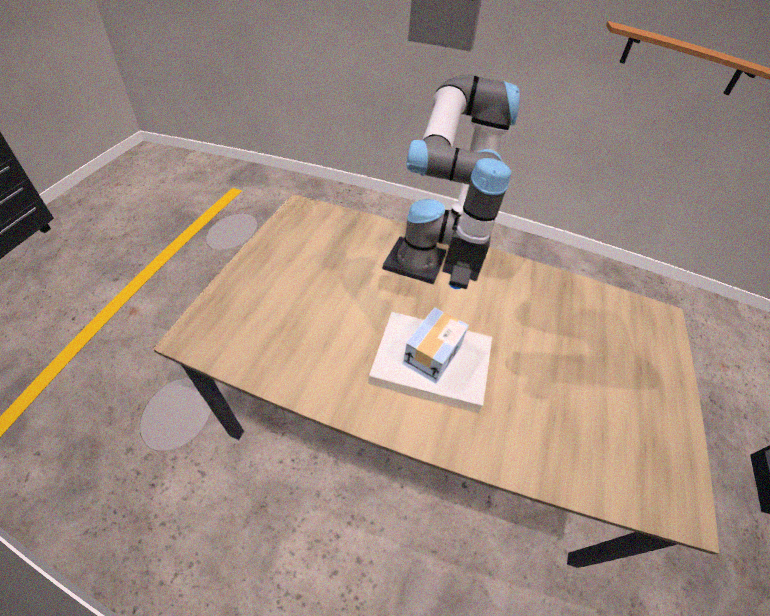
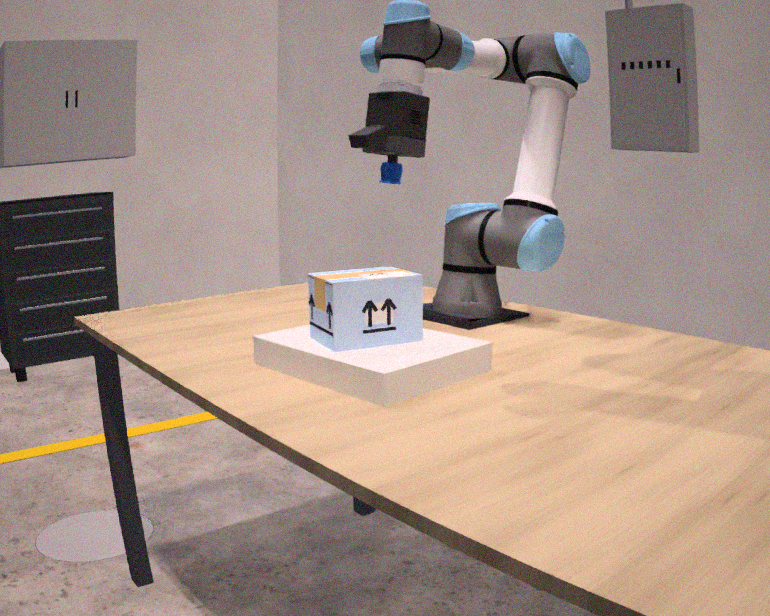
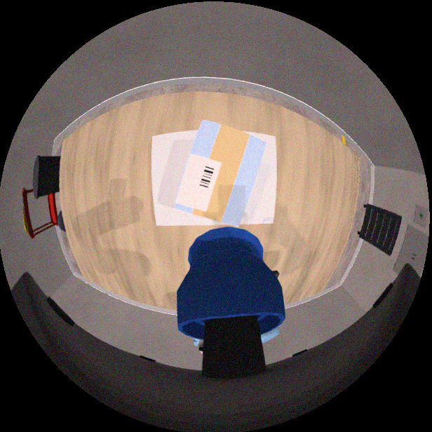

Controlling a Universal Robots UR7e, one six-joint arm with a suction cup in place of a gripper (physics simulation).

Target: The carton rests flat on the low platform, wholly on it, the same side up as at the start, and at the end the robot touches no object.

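Frame: origin at the arm's base, x ahead, y left, z up, level; centimetres.
Seen in the pictures: hand at its tool point: (image 2: pixel 390 183); arm's base at its link origin: (image 1: pixel 417 259) (image 2: pixel 466 309).
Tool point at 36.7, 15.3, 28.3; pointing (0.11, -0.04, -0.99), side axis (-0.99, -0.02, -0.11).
Observation:
Offsets run from my tool point to a thing's middle, as dx, dy, dz. "*": to the spot under its first point. Level surfaces: height alone.
A light-blue carton @[+5.1, -0.9, -19.8] (image 1: pixel 436 343) (image 2: pixel 377 310) (image 3: pixel 226 172) with orange tape, a white barcode label on top and black up arrows on its sides rests flat and upright on the low white platform @[* +2.0, +12.4, -25.2] (image 1: pixel 478 359) (image 2: pixel 443 369) (image 3: pixel 165 217). Its base is within the platform's edges, turned at an angle to them. My gripper, a blue suction cup (image 1: pixel 455 285) (image 2: pixel 391 181) (image 3: pixel 226 237), is open and holds nothing. It hangs in the air well above the carton's height, off toward the arm's base side, touching nothing. The carton's underside is hidden.
The platform stands on a wooden table @[dz -30.0] (image 1: pixel 577 436) (image 2: pixel 545 481) (image 3: pixel 105 165). The arm's dark base plate (image 1: pixel 414 272) (image 2: pixel 472 317) is on the table behind the platform. A dark drawer cabinet (image 2: pixel 57 276) (image 3: pixel 381 229) stands on the floor beyond the table.

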